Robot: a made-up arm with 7 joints.
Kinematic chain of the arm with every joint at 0, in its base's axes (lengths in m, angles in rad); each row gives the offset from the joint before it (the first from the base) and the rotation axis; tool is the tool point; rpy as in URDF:
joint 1: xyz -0.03 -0.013 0.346 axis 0 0.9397 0.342
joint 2: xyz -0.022 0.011 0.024 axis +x
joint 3: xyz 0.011 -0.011 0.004 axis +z
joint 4: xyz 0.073 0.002 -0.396 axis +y
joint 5: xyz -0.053 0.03 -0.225 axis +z
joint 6: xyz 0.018 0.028 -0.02 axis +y
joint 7: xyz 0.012 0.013 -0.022 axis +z
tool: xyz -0.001 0.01 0.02 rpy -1.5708 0 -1.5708
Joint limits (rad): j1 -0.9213..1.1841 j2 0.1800..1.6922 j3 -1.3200..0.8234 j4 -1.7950..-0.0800 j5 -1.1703..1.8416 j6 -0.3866..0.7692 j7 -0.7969..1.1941
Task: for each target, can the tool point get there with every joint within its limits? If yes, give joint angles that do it. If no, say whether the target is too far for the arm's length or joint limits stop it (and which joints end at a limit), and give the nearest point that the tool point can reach.
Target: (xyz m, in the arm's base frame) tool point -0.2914 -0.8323 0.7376
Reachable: no: too far | nearest point -0.2346 -0.2764 0.0649 | short by 0.875 m
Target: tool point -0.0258 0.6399 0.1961
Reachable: yes | joints 0.2688 1.2222 0.1608 -0.5712 1.4955 -0.0174 0.6425
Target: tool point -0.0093 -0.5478 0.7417
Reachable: no: joint limits stop it (at a limit: joint 1, joint 2, joint 4, joint 6, joint 7) | nearest point 0.3238 -0.2684 0.2767 | short by 0.637 m
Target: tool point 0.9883 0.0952 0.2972
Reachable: no: too far | nearest point 0.5847 0.0933 0.2387 | short by 0.408 m
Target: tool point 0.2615 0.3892 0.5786
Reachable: yes | joints -0.6074 1.3712 0.1941 -1.5062 -0.0398 0.0350 0.7200
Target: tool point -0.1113 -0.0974 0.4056
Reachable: no: joint limits stop it (at a limit: joint 1, joint 3, joint 4, joint 5, joint 6, joint 7) | nearest point -0.2421 -0.2656 0.0676 | short by 0.400 m
